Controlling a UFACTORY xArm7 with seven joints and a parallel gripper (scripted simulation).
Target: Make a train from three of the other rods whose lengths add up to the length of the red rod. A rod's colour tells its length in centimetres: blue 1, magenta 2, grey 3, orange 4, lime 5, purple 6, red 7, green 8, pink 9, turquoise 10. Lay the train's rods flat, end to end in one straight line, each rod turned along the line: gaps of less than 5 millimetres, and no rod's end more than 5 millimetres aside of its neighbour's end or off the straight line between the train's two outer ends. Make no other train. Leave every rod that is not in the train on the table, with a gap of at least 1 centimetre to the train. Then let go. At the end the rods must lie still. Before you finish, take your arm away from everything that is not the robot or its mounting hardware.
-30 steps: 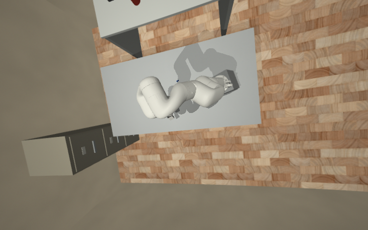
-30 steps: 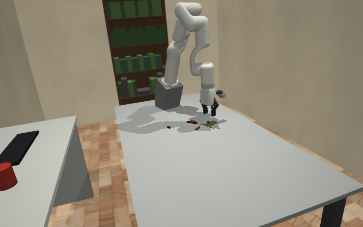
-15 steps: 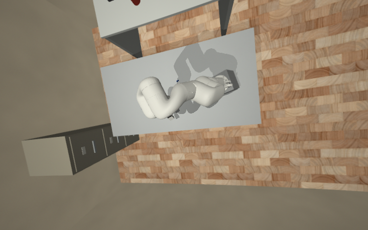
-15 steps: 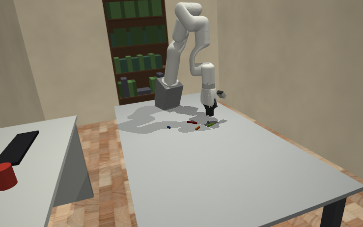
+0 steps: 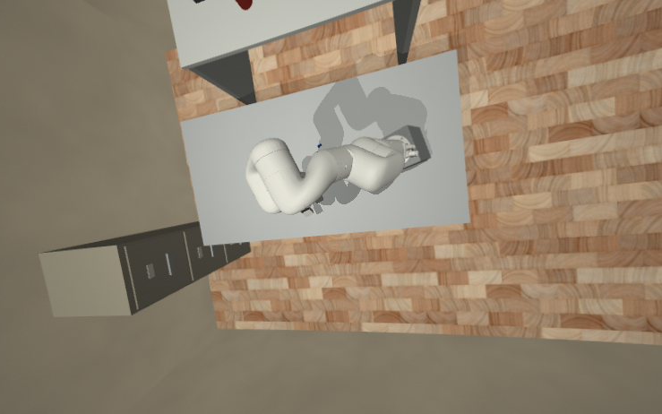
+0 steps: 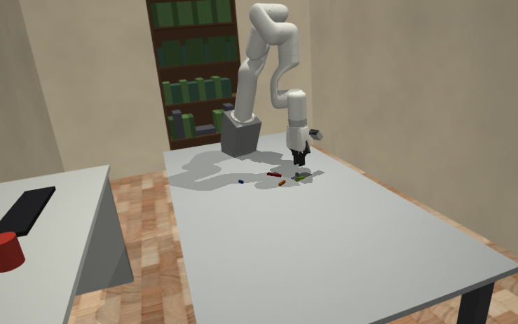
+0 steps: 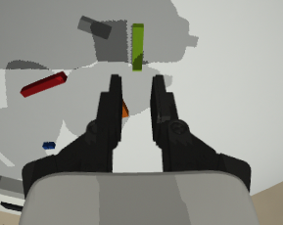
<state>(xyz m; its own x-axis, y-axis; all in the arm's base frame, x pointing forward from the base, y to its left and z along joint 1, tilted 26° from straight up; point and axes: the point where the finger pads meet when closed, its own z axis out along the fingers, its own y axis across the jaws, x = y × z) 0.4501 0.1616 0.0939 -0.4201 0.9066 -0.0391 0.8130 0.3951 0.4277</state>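
The lime rod lies 80 mm below my hand. From my hand the other things lie so: grey rod 50 mm behind, 80 mm below; then orange rod 20 mm ahead, 80 mm to the right, 80 mm below; then red rod 80 mm behind, 100 mm to the right, 80 mm below.
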